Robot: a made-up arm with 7 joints. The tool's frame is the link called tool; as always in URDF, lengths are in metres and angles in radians. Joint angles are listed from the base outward.
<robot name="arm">
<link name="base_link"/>
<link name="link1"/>
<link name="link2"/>
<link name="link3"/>
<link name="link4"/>
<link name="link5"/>
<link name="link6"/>
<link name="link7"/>
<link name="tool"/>
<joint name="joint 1" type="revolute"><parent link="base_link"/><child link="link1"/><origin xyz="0 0 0.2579" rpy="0 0 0"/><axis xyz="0 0 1"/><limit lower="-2.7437" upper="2.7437"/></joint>
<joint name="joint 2" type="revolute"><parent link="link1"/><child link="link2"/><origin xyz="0 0 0" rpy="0 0 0"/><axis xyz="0 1 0"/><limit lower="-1.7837" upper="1.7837"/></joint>
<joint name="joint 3" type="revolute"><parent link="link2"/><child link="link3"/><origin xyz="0 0 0.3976" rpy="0 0 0"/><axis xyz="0 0 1"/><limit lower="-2.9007" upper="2.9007"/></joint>
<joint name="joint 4" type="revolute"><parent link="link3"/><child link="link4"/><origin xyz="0.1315 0 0" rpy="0 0 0"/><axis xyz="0 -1 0"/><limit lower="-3.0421" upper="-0.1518"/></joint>
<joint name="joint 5" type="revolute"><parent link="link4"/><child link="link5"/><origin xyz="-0.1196 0 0.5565" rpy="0 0 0"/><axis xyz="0 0 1"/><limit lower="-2.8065" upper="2.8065"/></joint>
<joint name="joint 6" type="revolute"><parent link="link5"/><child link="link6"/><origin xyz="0 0 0" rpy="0 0 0"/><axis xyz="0 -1 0"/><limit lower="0.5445" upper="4.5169"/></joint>
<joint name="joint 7" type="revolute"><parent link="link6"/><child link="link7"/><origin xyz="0.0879 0 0" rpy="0 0 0"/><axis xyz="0 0 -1"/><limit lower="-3.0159" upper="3.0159"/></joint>
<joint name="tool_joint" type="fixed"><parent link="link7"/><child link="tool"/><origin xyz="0 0 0" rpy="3.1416 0 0"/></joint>
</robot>
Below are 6 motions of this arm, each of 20 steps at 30 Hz.
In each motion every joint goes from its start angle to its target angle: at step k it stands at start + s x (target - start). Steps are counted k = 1, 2, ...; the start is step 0. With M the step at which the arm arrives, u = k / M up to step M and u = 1 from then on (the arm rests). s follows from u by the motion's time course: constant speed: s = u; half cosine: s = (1 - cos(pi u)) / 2; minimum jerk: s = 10 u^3 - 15 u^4 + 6 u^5.
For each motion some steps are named. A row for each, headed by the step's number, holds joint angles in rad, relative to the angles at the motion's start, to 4 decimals.
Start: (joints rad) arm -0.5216 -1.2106 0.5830 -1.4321 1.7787 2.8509 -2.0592
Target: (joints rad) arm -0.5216 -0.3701 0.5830 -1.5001 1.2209 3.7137 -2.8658
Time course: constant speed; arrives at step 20
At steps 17, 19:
17: 0.0000 0.7144 0.0000 -0.0578 -0.4741 0.7334 -0.6856
19: 0.0000 0.7985 0.0000 -0.0646 -0.5299 0.8197 -0.7663

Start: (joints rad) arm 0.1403 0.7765 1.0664 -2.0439 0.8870 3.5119 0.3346
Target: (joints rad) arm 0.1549 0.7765 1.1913 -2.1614 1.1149 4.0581 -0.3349
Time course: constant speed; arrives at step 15
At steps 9, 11, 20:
9: 0.0088 0.0000 0.0749 -0.0705 0.1367 0.3277 -0.4017
11: 0.0107 0.0000 0.0916 -0.0862 0.1671 0.4005 -0.4910
20: 0.0146 0.0000 0.1249 -0.1175 0.2279 0.5462 -0.6695

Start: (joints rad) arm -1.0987 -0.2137 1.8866 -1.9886 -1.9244 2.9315 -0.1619
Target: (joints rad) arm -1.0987 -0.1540 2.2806 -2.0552 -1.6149 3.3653 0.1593
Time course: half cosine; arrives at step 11
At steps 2, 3, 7, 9, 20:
2: 0.0000 0.0047 0.0313 -0.0053 0.0246 0.0344 0.0255
3: 0.0000 0.0103 0.0680 -0.0115 0.0534 0.0749 0.0554
7: 0.0000 0.0423 0.2788 -0.0471 0.2190 0.3070 0.2273
9: 0.0000 0.0550 0.3627 -0.0613 0.2849 0.3994 0.2957
20: 0.0000 0.0597 0.3940 -0.0666 0.3095 0.4338 0.3212

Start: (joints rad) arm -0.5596 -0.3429 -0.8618 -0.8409 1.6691 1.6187 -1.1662
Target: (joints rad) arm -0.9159 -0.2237 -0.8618 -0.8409 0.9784 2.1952 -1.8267
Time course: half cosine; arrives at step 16
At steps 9, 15, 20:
9: -0.2129 0.0712 0.0000 0.0000 -0.4127 0.3445 -0.3947
15: -0.3529 0.1181 0.0000 0.0000 -0.6841 0.5710 -0.6542
20: -0.3563 0.1192 0.0000 0.0000 -0.6907 0.5765 -0.6605

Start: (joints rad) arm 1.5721 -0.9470 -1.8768 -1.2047 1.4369 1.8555 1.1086
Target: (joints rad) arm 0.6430 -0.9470 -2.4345 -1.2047 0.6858 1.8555 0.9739
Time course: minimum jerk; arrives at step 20
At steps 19, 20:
19: -0.9280 0.0000 -0.5571 0.0000 -0.7502 0.0000 -0.1345
20: -0.9291 0.0000 -0.5577 0.0000 -0.7511 0.0000 -0.1347

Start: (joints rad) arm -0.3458 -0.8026 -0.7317 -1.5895 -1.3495 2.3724 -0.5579
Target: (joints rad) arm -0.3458 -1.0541 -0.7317 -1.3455 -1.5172 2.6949 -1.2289
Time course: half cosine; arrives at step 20
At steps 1, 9, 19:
1: 0.0000 -0.0015 0.0000 0.0015 -0.0010 0.0020 -0.0041
9: 0.0000 -0.1061 0.0000 0.1029 -0.0707 0.1360 -0.2830
19: 0.0000 -0.2500 0.0000 0.2425 -0.1667 0.3205 -0.6669

